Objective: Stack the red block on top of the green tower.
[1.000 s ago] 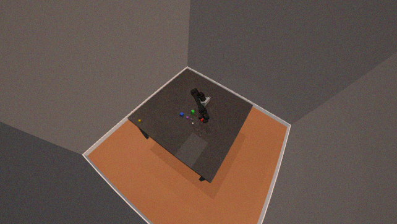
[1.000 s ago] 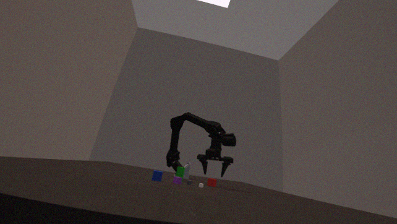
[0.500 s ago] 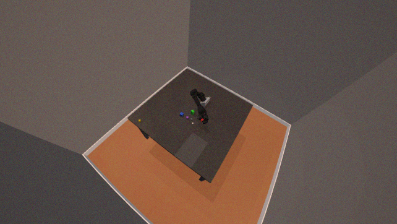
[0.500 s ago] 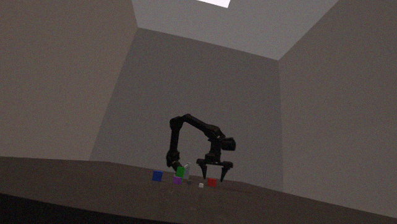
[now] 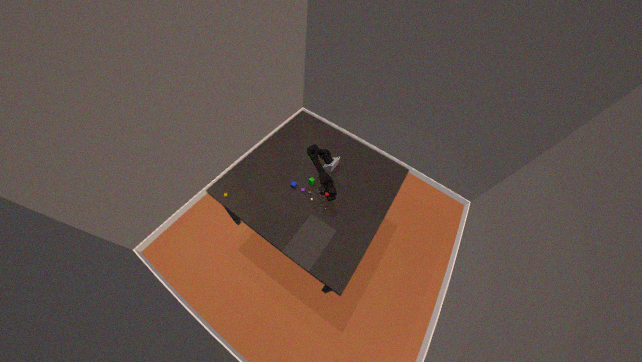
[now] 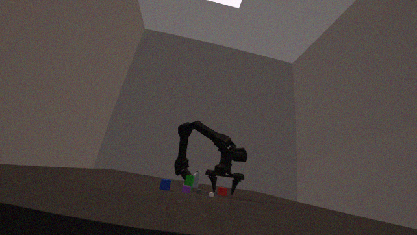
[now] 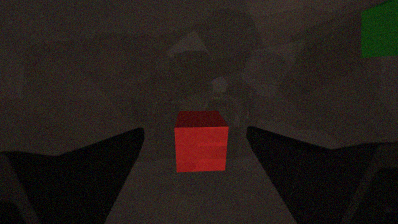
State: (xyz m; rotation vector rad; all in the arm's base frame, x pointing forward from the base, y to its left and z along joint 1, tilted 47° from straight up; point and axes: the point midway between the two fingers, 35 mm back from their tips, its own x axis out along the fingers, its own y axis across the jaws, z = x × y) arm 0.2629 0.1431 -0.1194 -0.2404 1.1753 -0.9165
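Now: gripper tip 10 mm below the red block. Round my gripper tip: purple block (110 mm ahead, 170 mm to the right); then small white piece (120 mm ahead, 60 mm to the right); then small grey piece (80 mm ahead, 120 mm to the right).
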